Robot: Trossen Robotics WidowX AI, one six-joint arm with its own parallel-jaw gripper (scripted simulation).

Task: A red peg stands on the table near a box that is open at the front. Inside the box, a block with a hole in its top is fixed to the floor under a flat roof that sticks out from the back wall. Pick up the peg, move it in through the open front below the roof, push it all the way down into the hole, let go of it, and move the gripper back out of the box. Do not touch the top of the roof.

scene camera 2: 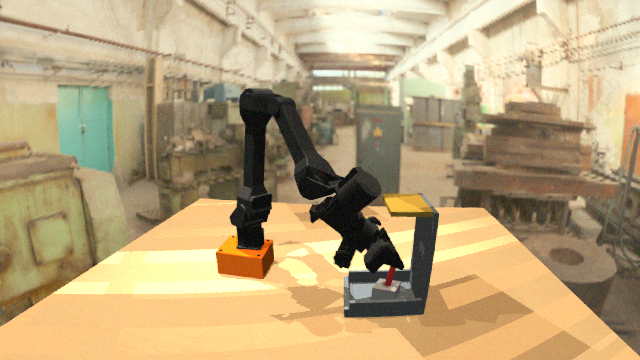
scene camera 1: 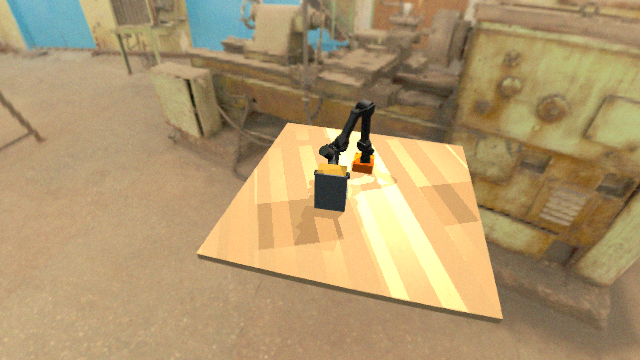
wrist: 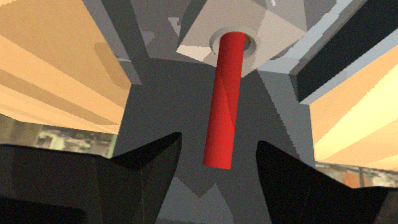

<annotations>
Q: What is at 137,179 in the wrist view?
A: The gripper.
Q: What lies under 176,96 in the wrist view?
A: A box back wall.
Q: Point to a red peg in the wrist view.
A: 221,128
</annotations>
